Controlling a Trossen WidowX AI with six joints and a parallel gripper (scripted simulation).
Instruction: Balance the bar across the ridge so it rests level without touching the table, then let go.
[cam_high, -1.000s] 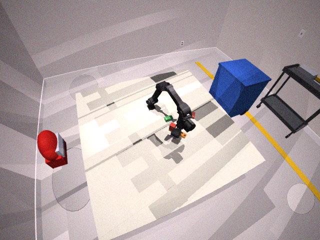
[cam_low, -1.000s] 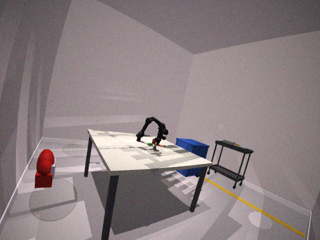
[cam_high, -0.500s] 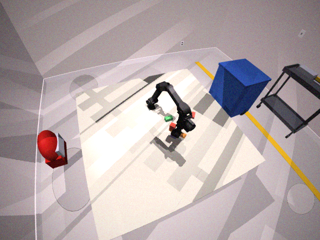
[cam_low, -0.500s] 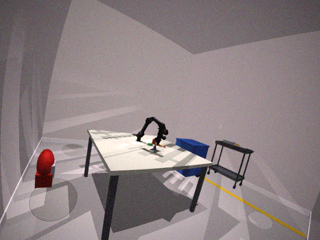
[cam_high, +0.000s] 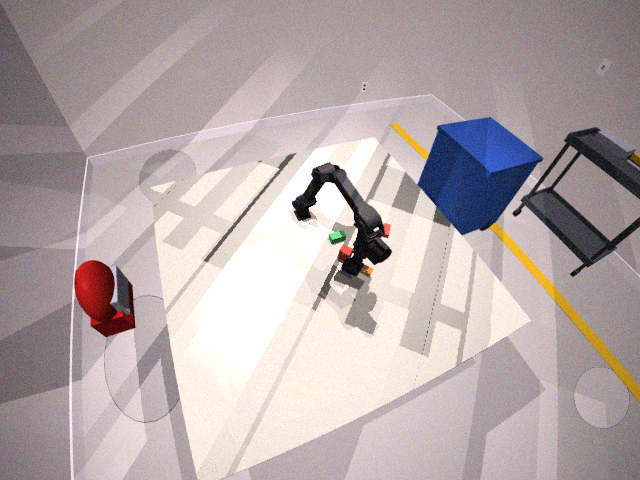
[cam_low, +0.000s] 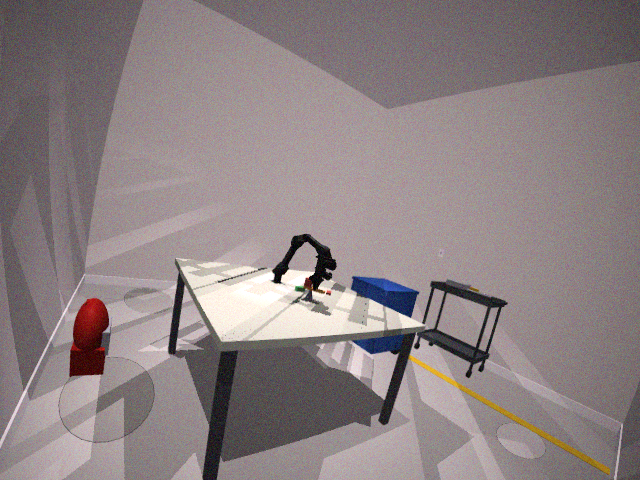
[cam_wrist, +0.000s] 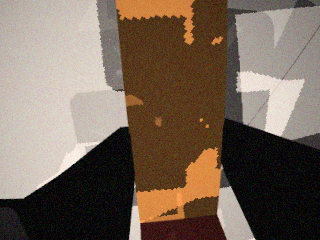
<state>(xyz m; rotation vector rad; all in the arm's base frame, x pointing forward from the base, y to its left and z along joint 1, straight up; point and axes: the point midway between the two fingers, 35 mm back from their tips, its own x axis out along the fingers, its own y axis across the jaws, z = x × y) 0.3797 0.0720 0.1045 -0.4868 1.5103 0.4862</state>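
The orange bar is 3 cm behind my gripper tip, 2 cm to the right of it and 2 cm above it. Round my gripper tip: red block 15 cm behind, 24 cm to the left, 6 cm below; green block 19 cm behind, 1 cm to the left, 5 cm below.
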